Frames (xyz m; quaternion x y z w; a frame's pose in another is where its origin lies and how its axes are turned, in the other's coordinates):
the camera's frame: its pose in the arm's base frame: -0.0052 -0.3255 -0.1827 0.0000 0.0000 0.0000 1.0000
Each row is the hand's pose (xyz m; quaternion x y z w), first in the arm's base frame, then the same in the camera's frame.
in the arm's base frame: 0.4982 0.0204 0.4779 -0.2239 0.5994 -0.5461 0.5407
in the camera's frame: 0.5034 0.3459 0.6606 -0.2239 0.5994 -0.5461 0.5407
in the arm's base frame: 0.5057 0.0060 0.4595 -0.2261 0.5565 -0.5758 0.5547
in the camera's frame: 0.5109 0.3315 0.6422 -0.2261 0.5565 -0.5758 0.5547
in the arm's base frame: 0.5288 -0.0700 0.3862 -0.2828 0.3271 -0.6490 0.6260
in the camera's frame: 0.5340 0.2555 0.5689 -0.2828 0.3271 -0.6490 0.6260
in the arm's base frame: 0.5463 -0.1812 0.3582 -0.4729 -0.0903 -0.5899 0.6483
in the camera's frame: 0.5515 0.1443 0.5409 -0.4729 -0.0903 -0.5899 0.6483
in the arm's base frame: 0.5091 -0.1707 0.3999 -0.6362 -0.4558 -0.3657 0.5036
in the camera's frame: 0.5143 0.1548 0.5826 -0.6362 -0.4558 -0.3657 0.5036
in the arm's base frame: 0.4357 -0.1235 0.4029 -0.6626 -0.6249 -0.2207 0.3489
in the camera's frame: 0.4409 0.2020 0.5856 -0.6626 -0.6249 -0.2207 0.3489
